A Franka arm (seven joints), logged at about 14 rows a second.
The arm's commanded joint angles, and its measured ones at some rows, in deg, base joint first. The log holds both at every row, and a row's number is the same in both.
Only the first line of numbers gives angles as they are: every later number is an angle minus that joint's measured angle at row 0.
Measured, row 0:
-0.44 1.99 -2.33 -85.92 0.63 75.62 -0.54
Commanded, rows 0 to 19:
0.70 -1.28 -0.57 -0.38 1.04 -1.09 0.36
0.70 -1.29 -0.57 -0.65 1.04 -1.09 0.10
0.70 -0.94 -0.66 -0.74 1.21 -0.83 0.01
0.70 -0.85 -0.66 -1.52 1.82 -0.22 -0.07
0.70 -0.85 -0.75 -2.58 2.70 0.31 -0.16
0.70 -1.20 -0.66 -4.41 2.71 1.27 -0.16
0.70 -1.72 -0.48 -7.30 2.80 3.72 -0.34
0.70 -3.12 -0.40 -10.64 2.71 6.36 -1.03
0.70 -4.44 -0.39 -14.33 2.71 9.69 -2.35
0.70 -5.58 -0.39 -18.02 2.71 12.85 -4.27
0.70 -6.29 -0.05 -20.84 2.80 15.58 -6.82
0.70 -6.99 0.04 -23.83 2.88 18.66 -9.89
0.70 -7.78 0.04 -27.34 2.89 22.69 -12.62
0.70 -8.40 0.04 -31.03 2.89 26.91 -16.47
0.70 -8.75 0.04 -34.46 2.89 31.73 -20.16
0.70 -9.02 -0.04 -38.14 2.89 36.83 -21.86
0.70 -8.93 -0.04 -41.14 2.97 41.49 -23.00
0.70 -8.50 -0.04 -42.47 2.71 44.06 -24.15
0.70 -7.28 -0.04 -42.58 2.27 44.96 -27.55
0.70 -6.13 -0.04 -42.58 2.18 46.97 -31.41
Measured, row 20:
0.13 -5.78 0.46 -41.04 2.11 43.96 -25.74
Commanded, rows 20 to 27:
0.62 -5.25 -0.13 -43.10 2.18 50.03 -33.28
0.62 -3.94 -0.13 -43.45 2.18 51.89 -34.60
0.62 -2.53 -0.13 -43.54 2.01 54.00 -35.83
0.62 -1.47 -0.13 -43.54 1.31 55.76 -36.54
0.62 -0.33 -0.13 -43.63 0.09 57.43 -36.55
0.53 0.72 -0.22 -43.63 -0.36 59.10 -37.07
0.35 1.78 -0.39 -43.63 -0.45 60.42 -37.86
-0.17 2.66 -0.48 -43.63 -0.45 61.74 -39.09
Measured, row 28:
0.10 1.16 0.23 -43.69 0.10 59.25 -36.51
